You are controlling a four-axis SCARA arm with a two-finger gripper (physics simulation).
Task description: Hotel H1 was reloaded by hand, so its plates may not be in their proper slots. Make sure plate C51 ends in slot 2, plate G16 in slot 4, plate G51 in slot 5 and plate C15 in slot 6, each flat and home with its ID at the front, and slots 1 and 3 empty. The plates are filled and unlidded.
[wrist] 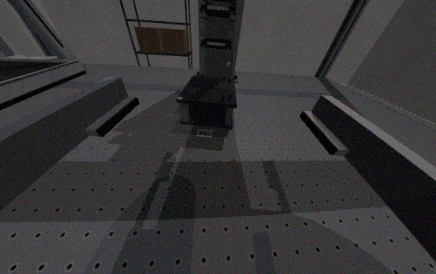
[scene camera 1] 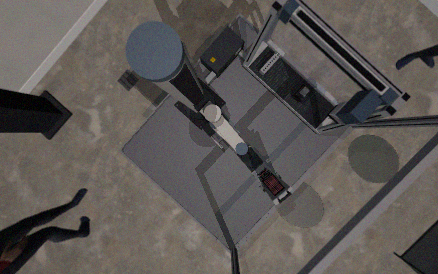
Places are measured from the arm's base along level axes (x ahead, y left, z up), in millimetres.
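Pixels of known places: gripper, fingertip midpoint: (wrist: 221, 97).
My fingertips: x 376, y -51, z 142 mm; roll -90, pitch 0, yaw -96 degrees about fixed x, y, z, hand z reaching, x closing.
For each thing: its middle in the pictures, then the offset to it from my fingertips. "spot": a spot on its surface instead. Level surfaces: height alone.
- Hotel H1, body centre: (wrist: 221, 27) (scene camera 1: 270, 183) 414 mm ahead, 30 mm right, 44 mm up
- red-filled plate, body centre: (scene camera 1: 273, 184) 384 mm ahead, 19 mm right, 148 mm up
- framed enclosure, surface spot: (scene camera 1: 280, 102) spot: 95 mm ahead, 494 mm left, 129 mm down
- perforated deck, its level: 129 mm down
- black box with a yellow label, surface spot: (scene camera 1: 225, 49) spot: 477 mm back, 467 mm left, 15 mm down
Hotel H1 (wrist: 220, 64) stands upright behind the low black stand (scene camera 1: 253, 160) (wrist: 207, 97) in the wrist view. Two dark ledges with pale labels show on it; their text is too small to read, and its upper part is cut off. From above, a red-filled plate (scene camera 1: 273, 183) shows at the hotel. I cannot tell which plate it is or its slot. My gripper (wrist: 221, 97) is open and empty, its fingers wide apart, facing the stand and hotel from a distance. In the scene view the arm largely hides it.
A framed enclosure (scene camera 1: 280, 102) with a dark bed stands at the upper right of the perforated deck (scene camera 1: 170, 160) (wrist: 215, 245). A black box with a yellow label (scene camera 1: 225, 49) is near the arm's column (scene camera 1: 154, 50). A shelf rack with cardboard boxes (wrist: 161, 40) is in the background.
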